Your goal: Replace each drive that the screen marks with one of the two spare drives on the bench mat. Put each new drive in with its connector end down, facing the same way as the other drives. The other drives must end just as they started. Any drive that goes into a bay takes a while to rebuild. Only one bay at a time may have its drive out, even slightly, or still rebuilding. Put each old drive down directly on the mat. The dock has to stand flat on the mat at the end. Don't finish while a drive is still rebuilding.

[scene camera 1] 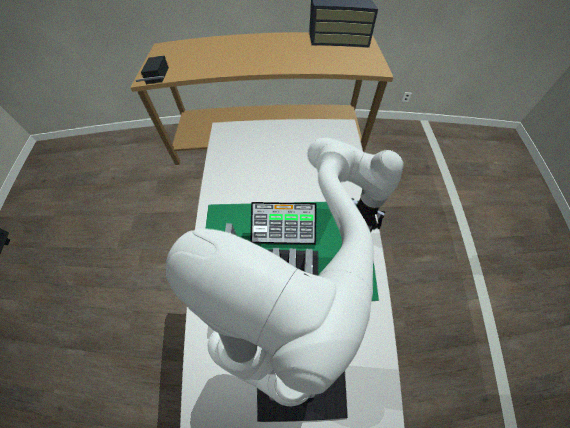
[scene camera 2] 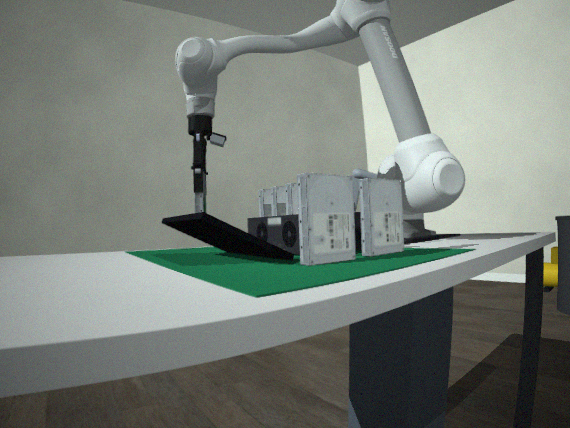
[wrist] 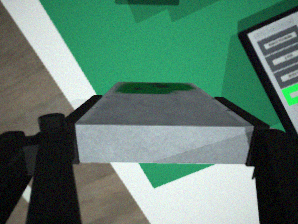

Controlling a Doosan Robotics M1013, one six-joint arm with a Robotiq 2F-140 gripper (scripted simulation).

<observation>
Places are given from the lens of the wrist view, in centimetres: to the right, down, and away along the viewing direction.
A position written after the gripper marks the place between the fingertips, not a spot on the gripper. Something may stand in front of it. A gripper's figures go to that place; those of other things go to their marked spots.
gripper [wrist: 157,110]: 1, 0, 16
green mat [wrist: 205,50]: 10, -11, 30
</observation>
